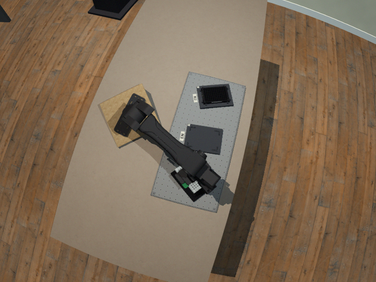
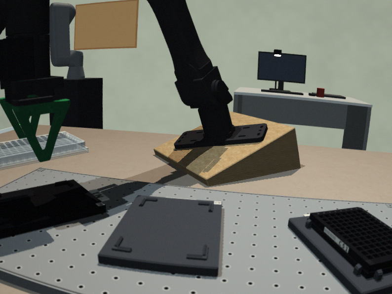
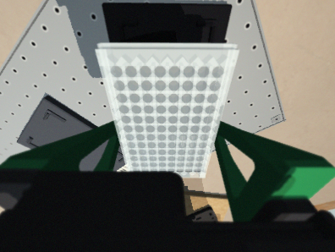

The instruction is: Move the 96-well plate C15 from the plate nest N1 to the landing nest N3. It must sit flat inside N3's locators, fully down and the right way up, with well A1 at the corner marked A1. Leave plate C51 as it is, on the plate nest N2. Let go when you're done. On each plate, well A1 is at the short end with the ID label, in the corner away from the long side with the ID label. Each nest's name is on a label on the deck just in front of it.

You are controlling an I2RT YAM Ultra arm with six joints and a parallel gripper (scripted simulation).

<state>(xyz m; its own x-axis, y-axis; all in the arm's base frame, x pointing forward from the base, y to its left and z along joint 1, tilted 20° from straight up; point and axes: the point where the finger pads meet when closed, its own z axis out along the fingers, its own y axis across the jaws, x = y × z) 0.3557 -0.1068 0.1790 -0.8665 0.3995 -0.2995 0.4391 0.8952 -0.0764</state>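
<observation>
The grey landing nest N3 lies 190 mm to the left of my hand, 80 mm below it and 30 mm behind it. Also, from my hand: black nest N1 (80 mm below, 10 mm ahead); black plate C51 (410 mm to the left, 70 mm below, 60 mm behind); clear 96-well plate C15 (right at my hand).
</observation>
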